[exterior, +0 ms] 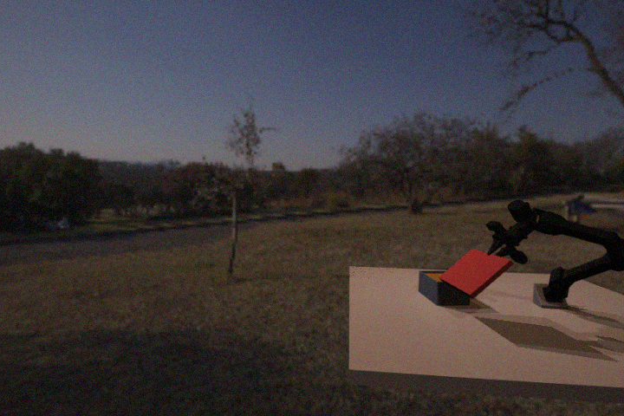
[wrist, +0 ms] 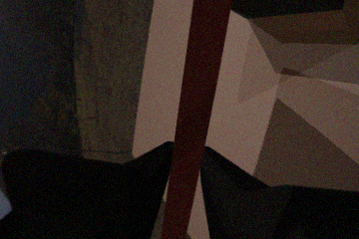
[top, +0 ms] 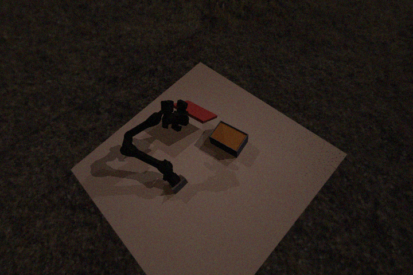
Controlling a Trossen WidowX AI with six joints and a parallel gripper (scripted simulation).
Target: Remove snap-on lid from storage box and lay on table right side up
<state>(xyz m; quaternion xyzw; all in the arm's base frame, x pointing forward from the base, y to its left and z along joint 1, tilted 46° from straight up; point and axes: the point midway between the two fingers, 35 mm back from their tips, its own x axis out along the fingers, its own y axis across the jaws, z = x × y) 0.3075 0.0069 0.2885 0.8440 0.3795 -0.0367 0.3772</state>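
The red lid lies 6 cm ahead of my gripper tip, 5 cm below it and 1 cm to the left of it. The rest, counted from my gripper tip: grey-blue storage box 24 cm to the right, 18 cm below, 11 cm ahead.
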